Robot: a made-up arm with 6 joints. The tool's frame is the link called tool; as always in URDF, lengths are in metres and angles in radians.
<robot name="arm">
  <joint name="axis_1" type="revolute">
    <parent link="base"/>
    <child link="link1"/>
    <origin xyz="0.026 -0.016 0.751"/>
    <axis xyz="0 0 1"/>
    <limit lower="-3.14" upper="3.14"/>
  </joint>
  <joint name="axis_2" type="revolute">
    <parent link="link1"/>
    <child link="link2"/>
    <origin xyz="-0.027 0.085 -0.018"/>
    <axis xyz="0 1 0"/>
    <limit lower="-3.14" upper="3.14"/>
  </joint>
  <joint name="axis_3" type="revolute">
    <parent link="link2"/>
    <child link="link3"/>
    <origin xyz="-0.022 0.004 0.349"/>
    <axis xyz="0 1 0"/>
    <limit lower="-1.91" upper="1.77"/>
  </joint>
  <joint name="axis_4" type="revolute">
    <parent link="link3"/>
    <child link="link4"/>
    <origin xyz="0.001 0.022 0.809"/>
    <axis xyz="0 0 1"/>
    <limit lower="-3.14" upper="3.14"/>
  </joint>
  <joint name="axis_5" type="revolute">
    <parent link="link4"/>
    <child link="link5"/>
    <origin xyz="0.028 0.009 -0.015"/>
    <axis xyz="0 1 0"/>
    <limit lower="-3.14" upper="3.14"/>
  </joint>
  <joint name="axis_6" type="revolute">
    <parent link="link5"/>
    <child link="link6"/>
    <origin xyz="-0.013 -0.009 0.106"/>
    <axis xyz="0 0 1"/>
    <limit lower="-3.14" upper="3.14"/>
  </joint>
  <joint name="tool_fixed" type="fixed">
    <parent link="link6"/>
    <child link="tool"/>
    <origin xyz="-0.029 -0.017 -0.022" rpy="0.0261 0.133 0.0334"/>
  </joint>
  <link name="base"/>
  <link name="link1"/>
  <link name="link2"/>
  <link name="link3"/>
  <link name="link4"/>
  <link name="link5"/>
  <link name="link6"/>
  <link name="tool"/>
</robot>
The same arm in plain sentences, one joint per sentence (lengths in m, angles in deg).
The arm has six revolute joints in a row. What follows holds with every joint at zero, and every direction is one of the base frame's.
Joint 1 is mounted 0.0260 m along +x and 0.0160 m along -y and 0.7510 m along +z from the base frame's origin and turns about +z, from -179.91 to 179.91 deg.
Joint 2 is mounted 0.0270 m along -x and 0.0850 m along +y and 0.0180 m along -z from joint 1 and turns about +y, from -179.91 to 179.91 deg.
Joint 3 is mounted 0.0220 m along -x and 0.0040 m along +y and 0.3490 m along +z from joint 2 and turns about +y, from -109.43 to 101.41 deg.
Joint 4 is mounted 0.0010 m along +x and 0.0220 m along +y and 0.8090 m along +z from joint 3 and turns about +z, from -179.91 to 179.91 deg.
Joint 5 is mounted 0.0280 m along +x and 0.0090 m along +y and 0.0150 m along -z from joint 4 and turns about +y, from -179.91 to 179.91 deg.
Joint 6 is mounted 0.0130 m along -x and 0.0090 m along -y and 0.1060 m along +z from joint 5 and turns about +z, from -179.91 to 179.91 deg.
The tool frame, which is the frame that the pose is given for, is mounted 0.0290 m along -x and 0.0170 m along -y and 0.0220 m along -z from joint 6; its axes are the base frame's turned by roll 1.50, pitch 7.62 and yaw 1.91 deg (as in URDF: about the fixed x, then y, then z).

